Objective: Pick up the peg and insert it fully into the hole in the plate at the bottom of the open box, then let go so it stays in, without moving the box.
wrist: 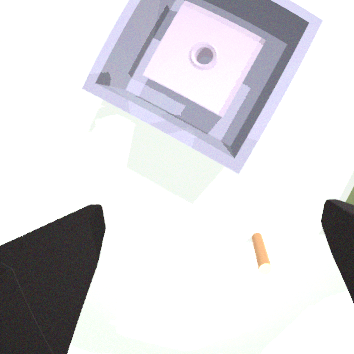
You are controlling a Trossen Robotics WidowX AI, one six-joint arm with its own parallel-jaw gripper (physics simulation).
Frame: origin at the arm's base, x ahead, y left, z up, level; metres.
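Seen in the pictures: gripper, fingertip midpoint: [217,215].
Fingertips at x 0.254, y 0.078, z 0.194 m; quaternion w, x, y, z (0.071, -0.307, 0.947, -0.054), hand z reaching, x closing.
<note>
Offsets run from my fingertips to a thing's top centre. "*": to the spot under its first point.
An orange peg @[0.167 m down, 0.112 m back, 0.067 m left] [260,250] with a pale lower end is in the lower right part of the wrist view, seen between the two finger directions and nearer the right finger. The open lavender-grey box @[0.150 m down, 0.064 m ahead, 0.066 m right] [161,123] is at the top of the view, turned at an angle, and its top edge is cut off. A pale pink plate @[0.187 m down, 0.064 m ahead, 0.066 m right] [172,65] lies at its bottom, with a round, ringed hole [204,55] that shows no peg in it. My gripper [217,215] is open and empty, its black fingers wide apart at the left and right. It appears above the peg, not touching it.
A small part of an olive-green object [351,195] shows at the right edge, beside the right finger. The box's near wall and corner @[* 0.150 m down, 0.021 m back, 0.003 m right] [239,165] stand up and left of the peg. A faint shadow falls on the white surface below the box.
</note>
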